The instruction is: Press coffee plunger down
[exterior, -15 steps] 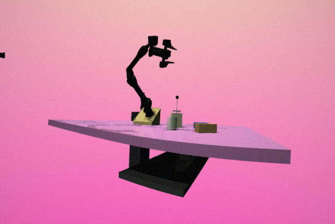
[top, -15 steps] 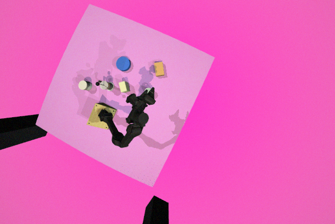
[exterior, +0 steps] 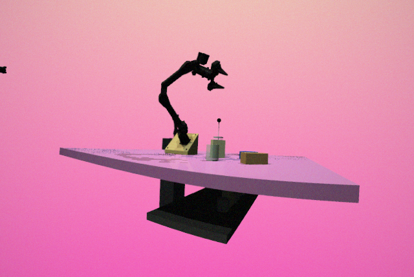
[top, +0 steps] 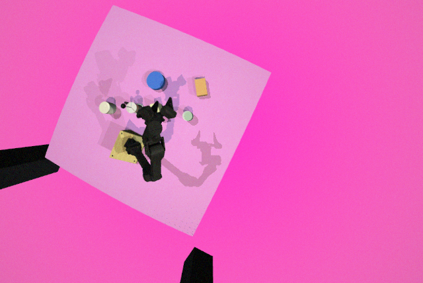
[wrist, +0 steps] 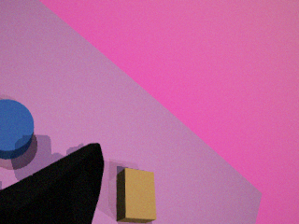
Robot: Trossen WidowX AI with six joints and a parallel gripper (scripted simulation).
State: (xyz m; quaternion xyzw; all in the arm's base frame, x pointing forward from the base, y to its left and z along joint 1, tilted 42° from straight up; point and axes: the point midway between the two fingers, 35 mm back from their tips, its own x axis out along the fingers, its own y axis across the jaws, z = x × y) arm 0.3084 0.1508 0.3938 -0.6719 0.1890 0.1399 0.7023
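Now: the coffee press 16 cm behind my gripper tip, 26 cm to the left of it and 31 cm below it. Also, from my gripper tip: blue cylinder (7 cm ahead, 23 cm to the left, 42 cm below); then orange block (19 cm ahead, 6 cm to the right, 41 cm below); then pale green cylinder (2 cm behind, 9 cm to the right, 40 cm below).
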